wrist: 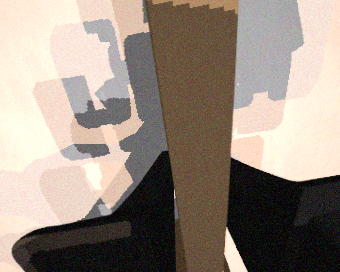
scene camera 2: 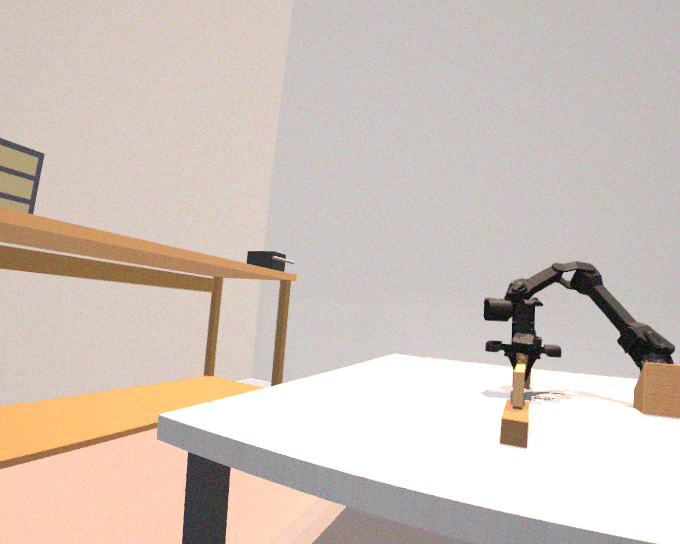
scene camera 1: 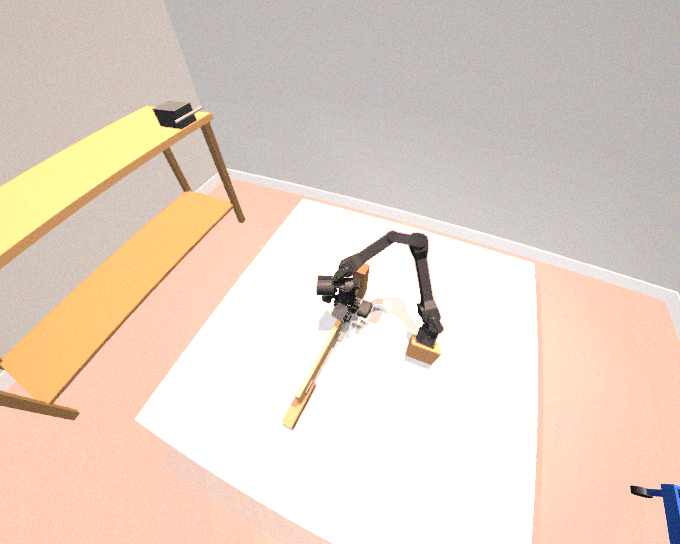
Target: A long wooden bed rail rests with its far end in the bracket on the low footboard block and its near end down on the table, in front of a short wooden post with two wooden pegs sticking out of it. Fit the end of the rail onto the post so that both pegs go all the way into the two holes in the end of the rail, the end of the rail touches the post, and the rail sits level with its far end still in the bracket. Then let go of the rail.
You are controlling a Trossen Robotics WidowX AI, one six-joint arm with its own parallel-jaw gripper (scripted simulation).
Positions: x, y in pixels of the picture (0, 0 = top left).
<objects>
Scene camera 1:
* my gripper: 347, 312
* wooden rail: 319, 359
</objects>
